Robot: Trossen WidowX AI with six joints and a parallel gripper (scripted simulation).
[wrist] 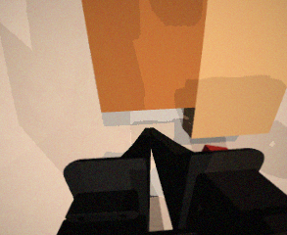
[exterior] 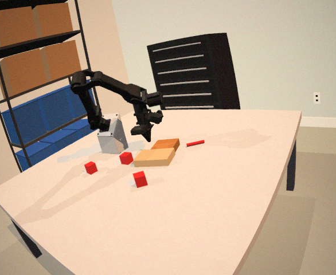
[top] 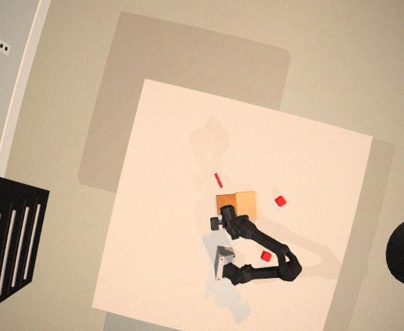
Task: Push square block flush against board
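Now: gripper tip 7 cm short of the orange square block, 1 cm to the right of it and 3 cm above it. Also, from my gripper tip: thin red stick: 19 cm ahead, 6 cm to the left, 4 cm below; then tan board: 7 cm ahead, 10 cm to the right, 3 cm below.
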